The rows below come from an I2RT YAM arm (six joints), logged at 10 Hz.
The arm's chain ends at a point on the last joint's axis. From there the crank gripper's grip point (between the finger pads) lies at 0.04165 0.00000 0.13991 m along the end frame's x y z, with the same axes.
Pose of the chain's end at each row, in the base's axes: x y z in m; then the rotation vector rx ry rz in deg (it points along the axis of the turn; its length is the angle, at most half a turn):
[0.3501, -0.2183, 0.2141, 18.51, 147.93, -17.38]
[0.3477, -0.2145, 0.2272, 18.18, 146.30, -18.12]
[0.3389, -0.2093, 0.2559, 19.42, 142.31, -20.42]
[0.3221, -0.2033, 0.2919, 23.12, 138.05, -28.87]
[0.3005, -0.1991, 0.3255, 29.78, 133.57, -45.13]
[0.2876, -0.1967, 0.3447, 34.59, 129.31, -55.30]
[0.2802, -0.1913, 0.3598, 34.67, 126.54, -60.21]
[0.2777, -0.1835, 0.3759, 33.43, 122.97, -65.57]
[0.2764, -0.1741, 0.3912, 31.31, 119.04, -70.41]
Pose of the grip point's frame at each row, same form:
[0.3802, -0.2497, 0.0747, 18.51, 147.93, -17.38]
[0.3814, -0.2479, 0.0892, 18.18, 146.30, -18.12]
[0.3799, -0.2486, 0.1214, 19.42, 142.31, -20.42]
[0.3641, -0.2594, 0.1638, 23.12, 138.05, -28.87]
[0.3296, -0.2828, 0.2095, 29.78, 133.57, -45.13]
[0.3066, -0.2957, 0.2391, 34.59, 129.31, -55.30]
[0.2968, -0.2978, 0.2614, 34.67, 126.54, -60.21]
[0.2932, -0.2983, 0.2871, 33.43, 122.97, -65.57]
[0.2925, -0.2964, 0.3131, 31.31, 119.04, -70.41]

